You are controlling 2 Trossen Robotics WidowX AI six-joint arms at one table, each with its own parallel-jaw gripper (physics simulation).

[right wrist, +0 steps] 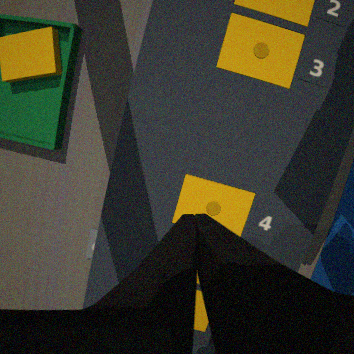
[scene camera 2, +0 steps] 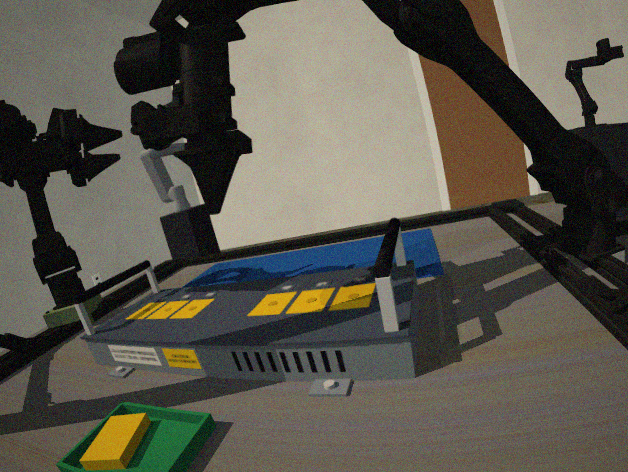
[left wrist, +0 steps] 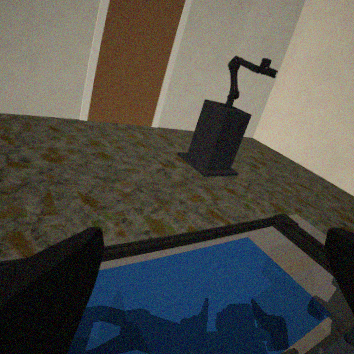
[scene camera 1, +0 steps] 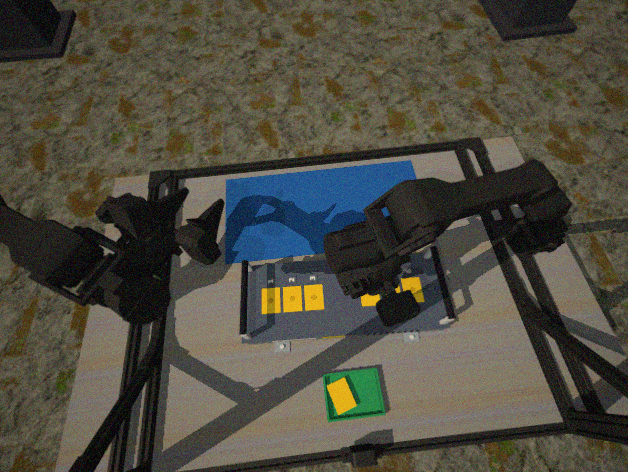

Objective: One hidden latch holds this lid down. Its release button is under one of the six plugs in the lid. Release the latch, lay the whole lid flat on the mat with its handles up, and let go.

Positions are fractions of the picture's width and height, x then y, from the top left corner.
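Scene camera 1 shows the left gripper (scene camera 1: 0.33, 0.41), open and holding nothing, along with the right gripper (scene camera 1: 0.58, 0.61), which is shut with nothing in its grasp, and a blue mat (scene camera 1: 0.44, 0.46). In scene camera 2 there is a tray (scene camera 2: 0.27, 0.92), and the same view shows the left gripper (scene camera 2: 0.19, 0.31), the right gripper (scene camera 2: 0.34, 0.45) and the blue mat (scene camera 2: 0.58, 0.54). The left wrist view has the left gripper (left wrist: 0.61, 0.68) and the blue mat (left wrist: 0.66, 0.82), while the right wrist view has the right gripper (right wrist: 0.55, 0.64) and the blue mat (right wrist: 0.92, 0.77).
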